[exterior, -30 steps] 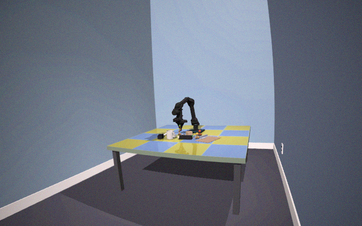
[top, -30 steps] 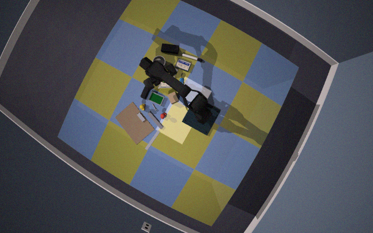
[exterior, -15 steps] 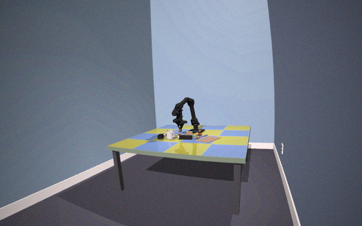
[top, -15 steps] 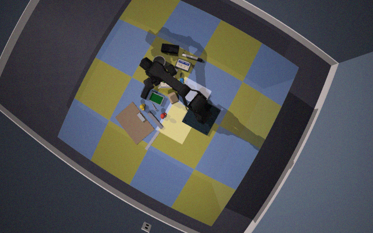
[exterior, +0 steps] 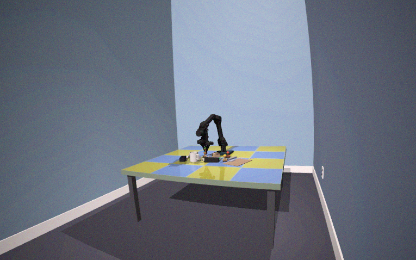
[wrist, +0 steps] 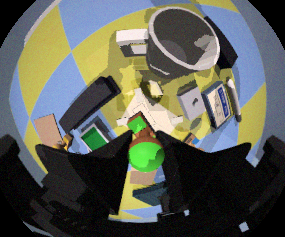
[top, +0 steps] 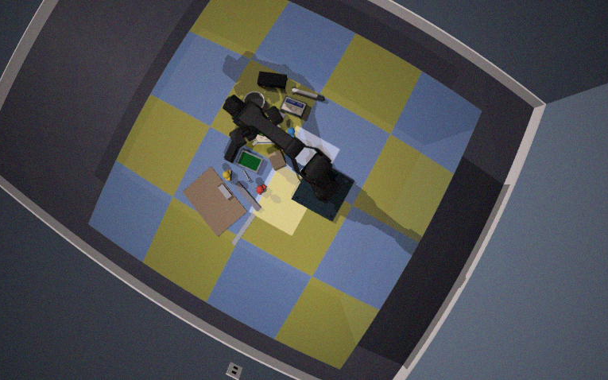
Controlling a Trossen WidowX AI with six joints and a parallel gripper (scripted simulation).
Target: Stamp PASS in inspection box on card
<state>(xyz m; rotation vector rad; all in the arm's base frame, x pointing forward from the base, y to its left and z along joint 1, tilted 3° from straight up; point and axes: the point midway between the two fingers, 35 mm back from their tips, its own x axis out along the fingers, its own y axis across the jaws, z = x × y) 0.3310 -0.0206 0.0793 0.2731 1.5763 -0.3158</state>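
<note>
Now: the cream card 20 mm behind my gripper tip, 10 mm to the right of it and 80 mm below it. Also, from my gripper tip: long black box 60 mm ahead, 90 mm to the left, 60 mm below; green-knobbed stamp right at my gripper tip; mug 90 mm ahead, 60 mm to the right, 40 mm below.
</note>
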